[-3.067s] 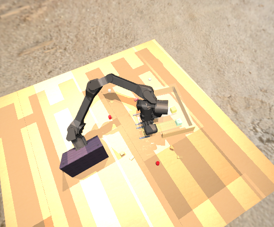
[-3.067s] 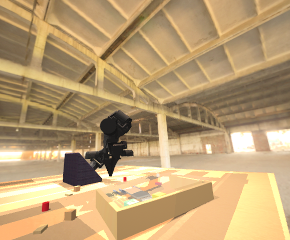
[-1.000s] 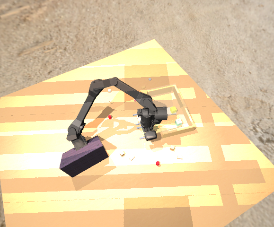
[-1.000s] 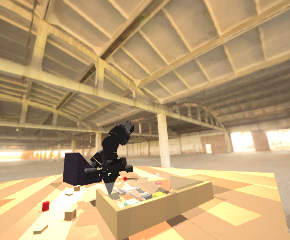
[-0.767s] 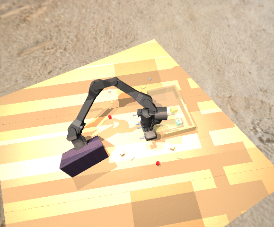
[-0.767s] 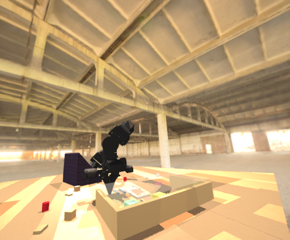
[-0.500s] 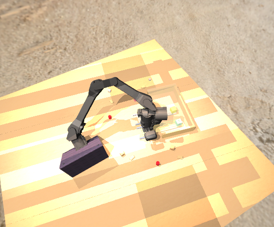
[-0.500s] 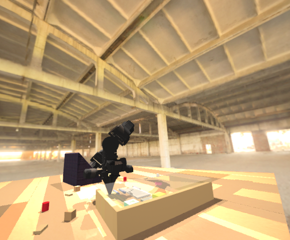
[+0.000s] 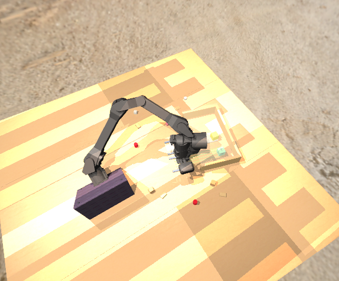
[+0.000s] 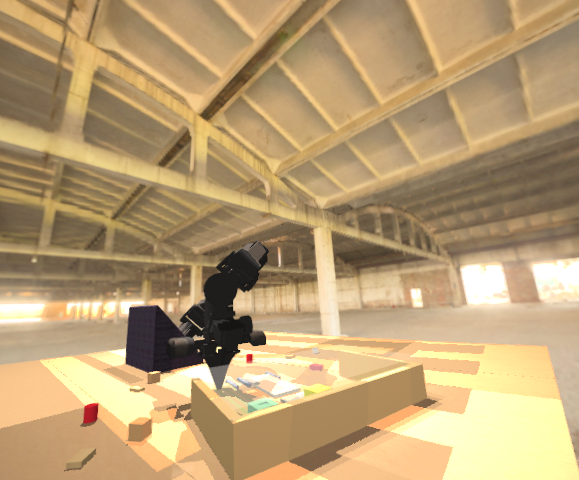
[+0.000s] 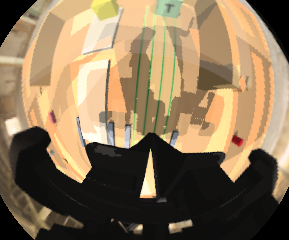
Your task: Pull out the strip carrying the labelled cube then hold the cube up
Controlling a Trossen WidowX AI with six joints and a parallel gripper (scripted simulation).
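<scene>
Right now the grey strip is 7 cm ahead of my gripper tip and 8 cm to the left of it.
</scene>
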